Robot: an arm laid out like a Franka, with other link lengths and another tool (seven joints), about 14 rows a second.
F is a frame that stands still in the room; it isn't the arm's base.
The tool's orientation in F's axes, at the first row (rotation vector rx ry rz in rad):
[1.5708, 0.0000, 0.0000]
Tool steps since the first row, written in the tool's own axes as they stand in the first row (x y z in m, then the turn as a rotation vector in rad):
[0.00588, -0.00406, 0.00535, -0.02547, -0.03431, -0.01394]
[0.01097, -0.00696, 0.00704, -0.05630, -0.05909, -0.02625]
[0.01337, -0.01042, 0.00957, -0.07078, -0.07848, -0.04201]
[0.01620, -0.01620, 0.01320, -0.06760, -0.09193, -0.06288]
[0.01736, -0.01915, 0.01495, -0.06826, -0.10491, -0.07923]
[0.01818, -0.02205, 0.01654, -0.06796, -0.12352, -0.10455]
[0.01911, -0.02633, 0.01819, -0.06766, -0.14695, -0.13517]
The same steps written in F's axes. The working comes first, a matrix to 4 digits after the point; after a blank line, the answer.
The tool's axes in the first row as the columns of a matrix, in F's axes (used below as rounded here):
[1.0000, 0.0000, 0.0000]
[0.0000, 0.0000, -1.0000]
[0.0000, 1.0000, 0.0000]

[0.00588, -0.00535, -0.00406, -0.02547, 0.01394, -0.03431]
[0.01097, -0.00704, -0.00696, -0.05630, 0.02625, -0.05909]
[0.01337, -0.00957, -0.01042, -0.07078, 0.04201, -0.07848]
[0.01620, -0.01320, -0.01620, -0.06760, 0.06288, -0.09193]
[0.01736, -0.01495, -0.01915, -0.06826, 0.07923, -0.10491]
[0.01818, -0.01654, -0.02205, -0.06796, 0.10455, -0.12352]
[0.01911, -0.01819, -0.02633, -0.06766, 0.13517, -0.14695]

